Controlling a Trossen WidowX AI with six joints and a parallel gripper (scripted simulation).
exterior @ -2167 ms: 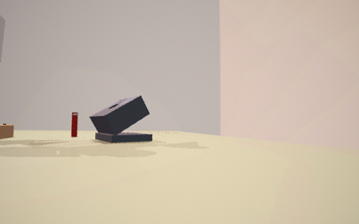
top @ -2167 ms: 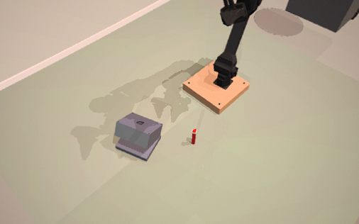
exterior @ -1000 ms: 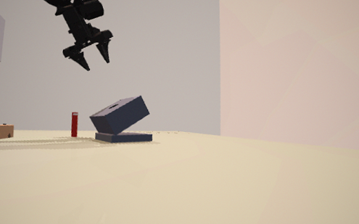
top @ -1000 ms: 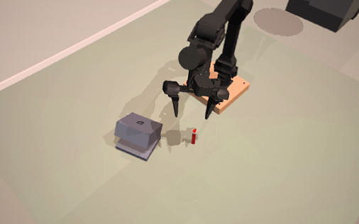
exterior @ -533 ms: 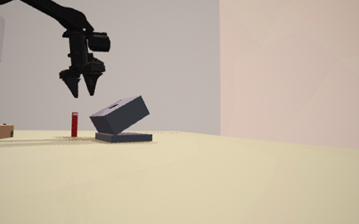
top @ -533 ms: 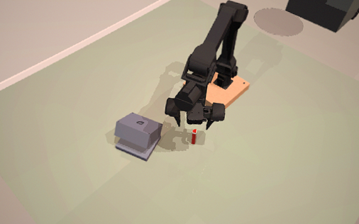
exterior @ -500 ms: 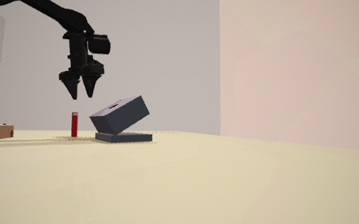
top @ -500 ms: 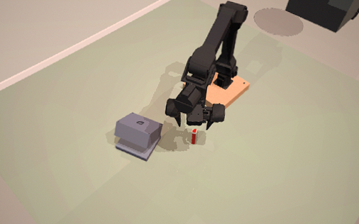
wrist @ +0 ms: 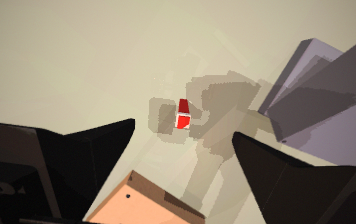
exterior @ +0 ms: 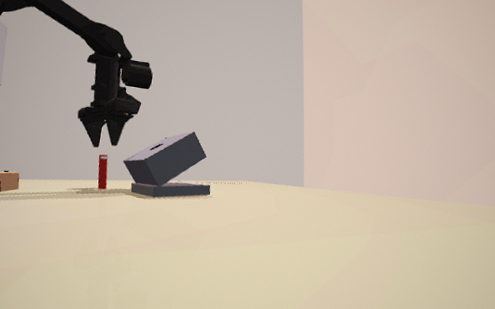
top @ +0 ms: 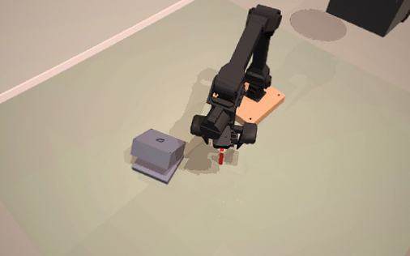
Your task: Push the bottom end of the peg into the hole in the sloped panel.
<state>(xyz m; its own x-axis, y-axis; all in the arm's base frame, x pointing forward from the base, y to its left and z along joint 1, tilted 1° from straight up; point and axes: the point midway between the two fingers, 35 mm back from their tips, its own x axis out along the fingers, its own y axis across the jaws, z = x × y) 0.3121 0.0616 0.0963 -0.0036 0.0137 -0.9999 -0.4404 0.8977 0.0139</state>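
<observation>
Now: gripper tip 4 cm above the red peg. From my gripper tip the other things lie so: grey base plate 16 cm to the right, 12 cm ahead, 9 cm below; grey sloped panel 17 cm to the right, 11 cm ahead, 3 cm below.
</observation>
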